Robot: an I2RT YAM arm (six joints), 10 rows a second.
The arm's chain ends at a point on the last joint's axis. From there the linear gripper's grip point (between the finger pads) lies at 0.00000 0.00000 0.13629 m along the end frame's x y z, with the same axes.
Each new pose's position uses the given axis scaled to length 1; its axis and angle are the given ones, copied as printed.
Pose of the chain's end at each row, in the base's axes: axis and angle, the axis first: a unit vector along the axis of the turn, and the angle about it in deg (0 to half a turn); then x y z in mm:
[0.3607, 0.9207, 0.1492, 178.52, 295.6, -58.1, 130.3]
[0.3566, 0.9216, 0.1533, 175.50, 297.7, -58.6, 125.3]
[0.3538, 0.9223, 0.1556, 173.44, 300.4, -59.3, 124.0]
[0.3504, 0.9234, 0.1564, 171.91, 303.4, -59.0, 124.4]
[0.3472, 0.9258, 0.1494, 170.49, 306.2, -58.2, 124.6]
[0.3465, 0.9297, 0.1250, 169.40, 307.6, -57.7, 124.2]
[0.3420, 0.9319, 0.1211, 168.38, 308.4, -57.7, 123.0]
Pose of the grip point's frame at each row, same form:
[0.3607, 0.9207, 0.1492, 178.52, 313.5, -21.9, 0.1]
[0.3566, 0.9216, 0.1533, 175.50, 322.4, -24.0, -4.2]
[0.3538, 0.9223, 0.1556, 173.44, 329.7, -25.8, -4.8]
[0.3504, 0.9234, 0.1564, 171.91, 336.0, -26.5, -3.9]
[0.3472, 0.9258, 0.1494, 170.49, 341.1, -28.6, -3.8]
[0.3465, 0.9297, 0.1250, 169.40, 342.6, -35.0, -5.5]
[0.3420, 0.9319, 0.1211, 168.38, 345.2, -36.6, -6.5]

